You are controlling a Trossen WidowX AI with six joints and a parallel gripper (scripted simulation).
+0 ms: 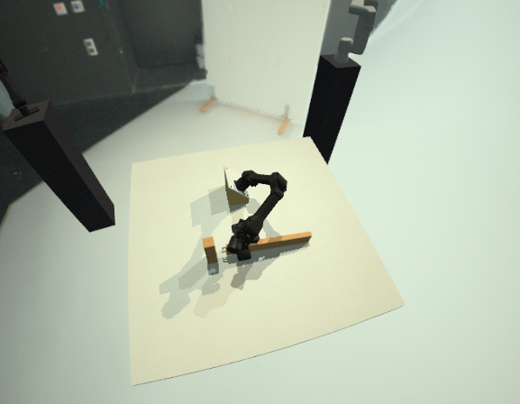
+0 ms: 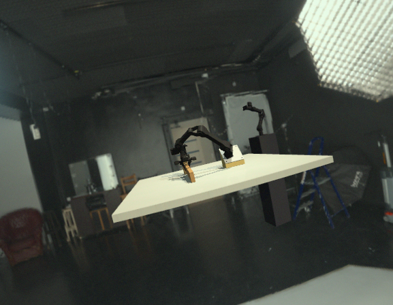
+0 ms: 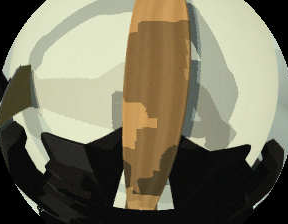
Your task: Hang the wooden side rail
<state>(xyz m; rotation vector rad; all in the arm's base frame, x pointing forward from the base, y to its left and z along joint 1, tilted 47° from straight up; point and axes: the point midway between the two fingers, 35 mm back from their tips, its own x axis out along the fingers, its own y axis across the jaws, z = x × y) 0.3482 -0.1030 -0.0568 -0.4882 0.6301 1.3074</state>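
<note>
Right now my gripper tip is 15 cm to the left of the wooden headboard post, 4 cm below it and 2 cm past it.
</note>
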